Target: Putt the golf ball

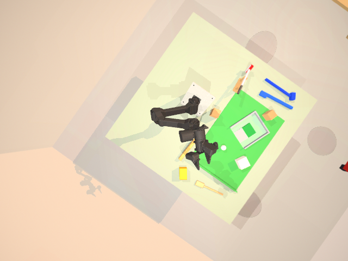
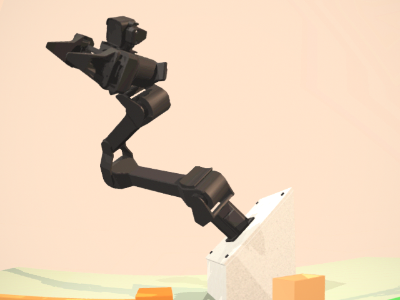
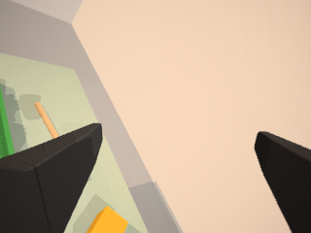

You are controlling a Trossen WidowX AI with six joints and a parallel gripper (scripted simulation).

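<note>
Right now my gripper tip is 730 mm to the right of the red putter and 340 mm above it. Also, from my gripper tip: white golf ball (180 mm ahead, 180 mm to the left, 380 mm below); yellow block (20 mm ahead, 180 mm to the right, 380 mm below); white cube (380 mm ahead, 170 mm to the left, 380 mm below).
</note>
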